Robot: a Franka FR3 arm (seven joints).
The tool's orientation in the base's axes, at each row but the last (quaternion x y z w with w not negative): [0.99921 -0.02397 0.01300 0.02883]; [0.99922 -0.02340 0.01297 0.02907]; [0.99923 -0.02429 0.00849 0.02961]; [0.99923 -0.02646 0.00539 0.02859]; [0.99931 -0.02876 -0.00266 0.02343]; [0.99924 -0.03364 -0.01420 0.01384]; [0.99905 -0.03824 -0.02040 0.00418]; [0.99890 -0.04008 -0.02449 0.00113]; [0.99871 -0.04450 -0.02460 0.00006]
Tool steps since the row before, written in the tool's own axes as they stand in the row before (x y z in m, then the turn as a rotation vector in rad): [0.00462 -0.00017 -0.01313 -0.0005 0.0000 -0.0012]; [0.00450 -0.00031 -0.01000 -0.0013 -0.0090 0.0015]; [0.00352 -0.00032 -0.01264 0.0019 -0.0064 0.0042]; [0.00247 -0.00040 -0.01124 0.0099 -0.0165 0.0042]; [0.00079 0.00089 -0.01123 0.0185 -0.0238 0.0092]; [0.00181 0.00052 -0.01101 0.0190 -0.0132 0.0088]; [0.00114 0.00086 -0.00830 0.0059 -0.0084 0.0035]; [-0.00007 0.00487 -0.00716 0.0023 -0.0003 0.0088]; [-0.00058 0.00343 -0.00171 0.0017 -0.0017 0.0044]
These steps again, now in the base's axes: [0.00430 0.00072 0.01322 -0.0005 0.0001 0.0012]; [0.00426 0.00069 0.01008 -0.0008 0.0089 -0.0020]; [0.00333 0.00090 0.01266 0.0023 0.0060 -0.0045]; [0.00238 0.00091 0.01123 0.0108 0.0157 -0.0050]; [0.00081 -0.00041 0.01126 0.0198 0.0222 -0.0104]; [0.00209 -0.00035 0.01097 0.0196 0.0116 -0.0097]; [0.00141 -0.00089 0.00826 0.0064 0.0079 -0.0038]; [-0.00011 -0.00485 0.00718 0.0019 0.0001 -0.0089]; [-0.00080 -0.00337 0.00174 0.0016 0.0016 -0.0045]
